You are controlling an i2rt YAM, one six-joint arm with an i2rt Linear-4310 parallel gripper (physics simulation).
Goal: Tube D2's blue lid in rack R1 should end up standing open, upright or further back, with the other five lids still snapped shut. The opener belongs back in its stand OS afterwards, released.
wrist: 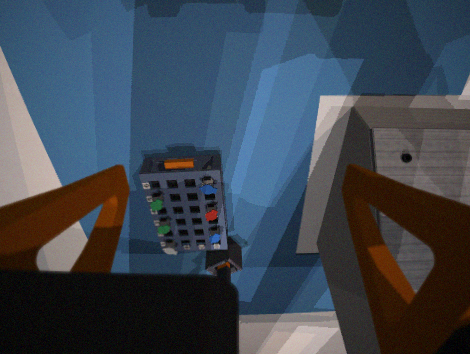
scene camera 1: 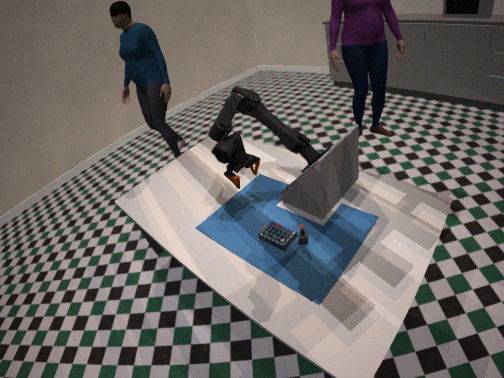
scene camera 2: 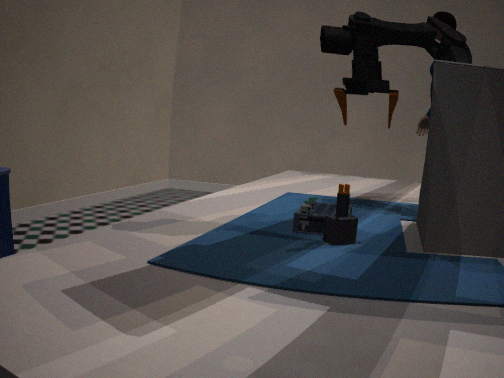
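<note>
Rack R1 stands on the blue mat. In the wrist view it holds tubes with two blue lids, a red lid, two green lids and a whitish lid. Their labels are unreadable, so I cannot tell which is D2; the lids are too small to judge their exact angles. The opener stands upright in stand OS, beside the rack. My gripper is open and empty, high above the table, apart from both.
A tall grey block stands near the rack and stand, by the arm's base. The blue mat lies on the pale table. Two people are beyond the table.
</note>
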